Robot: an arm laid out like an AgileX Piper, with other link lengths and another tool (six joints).
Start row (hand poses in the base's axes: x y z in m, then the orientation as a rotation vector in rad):
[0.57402 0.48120 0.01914 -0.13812 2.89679 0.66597]
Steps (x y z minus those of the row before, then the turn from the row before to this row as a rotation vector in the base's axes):
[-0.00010 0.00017 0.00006 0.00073 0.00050 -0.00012]
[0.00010 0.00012 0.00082 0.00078 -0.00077 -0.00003]
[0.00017 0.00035 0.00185 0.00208 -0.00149 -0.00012]
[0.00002 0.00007 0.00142 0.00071 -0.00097 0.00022]
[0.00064 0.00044 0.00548 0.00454 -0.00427 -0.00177]
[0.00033 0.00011 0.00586 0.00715 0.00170 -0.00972]
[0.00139 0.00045 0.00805 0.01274 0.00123 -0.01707]
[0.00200 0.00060 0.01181 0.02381 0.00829 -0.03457]
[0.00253 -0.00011 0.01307 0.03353 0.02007 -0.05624]
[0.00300 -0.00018 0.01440 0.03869 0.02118 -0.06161]
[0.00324 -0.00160 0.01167 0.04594 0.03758 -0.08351]
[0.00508 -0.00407 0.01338 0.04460 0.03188 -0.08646]
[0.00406 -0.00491 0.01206 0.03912 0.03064 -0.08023]
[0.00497 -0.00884 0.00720 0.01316 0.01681 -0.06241]
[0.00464 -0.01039 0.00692 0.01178 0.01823 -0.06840]
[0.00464 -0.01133 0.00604 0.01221 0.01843 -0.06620]
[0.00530 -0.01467 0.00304 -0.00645 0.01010 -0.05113]
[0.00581 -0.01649 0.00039 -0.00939 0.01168 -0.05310]
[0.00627 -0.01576 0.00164 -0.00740 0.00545 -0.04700]
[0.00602 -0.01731 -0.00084 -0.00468 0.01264 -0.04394]
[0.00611 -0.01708 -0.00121 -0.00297 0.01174 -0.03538]
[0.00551 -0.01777 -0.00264 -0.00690 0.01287 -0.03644]
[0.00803 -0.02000 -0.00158 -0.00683 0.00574 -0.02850]
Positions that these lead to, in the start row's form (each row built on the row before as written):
[0.57392 0.48137 0.01920 -0.13771 2.89698 0.66713]
[0.57402 0.48149 0.02002 -0.13779 2.89595 0.66805]
[0.57419 0.48184 0.02187 -0.13779 2.89374 0.67063]
[0.57421 0.48191 0.02329 -0.13831 2.89258 0.67143]
[0.57485 0.48235 0.02877 -0.13642 2.88658 0.67653]
[0.57518 0.48246 0.03463 -0.12086 2.88424 0.68552]
[0.57657 0.48291 0.04268 -0.09407 2.87815 0.70104]
[0.57857 0.48351 0.05449 -0.03824 2.87116 0.73079]
[0.58110 0.48340 0.06756 0.05437 2.86537 0.77260]
[0.58410 0.48322 0.08196 0.15599 2.85382 0.82020]
[0.58734 0.48162 0.09363 0.29742 2.84255 0.87530]
[0.59242 0.47755 0.10701 0.44015 2.81815 0.92555]
[0.59648 0.47264 0.11907 0.57273 2.79081 0.96714]
[0.60145 0.46380 0.12627 0.66856 2.76518 0.97336]
[0.60609 0.45341 0.13319 0.77213 2.73448 0.97520]
[0.61073 0.44208 0.13923 0.87201 2.70201 0.97690]
[0.61603 0.42741 0.14227 0.94241 2.67552 0.95544]
[0.62184 0.41092 0.14266 1.01478 2.64788 0.92852]
[0.62811 0.39516 0.14430 1.07447 2.61787 0.90687]
[0.63413 0.37785 0.14346 1.13553 2.59431 0.88713]
[0.64024 0.36077 0.14225 1.18555 2.57553 0.87152]
[0.64575 0.34300 0.13961 1.23614 2.55643 0.84953]
[0.65378 0.32300 0.13803 1.27172 2.53770 0.83192]

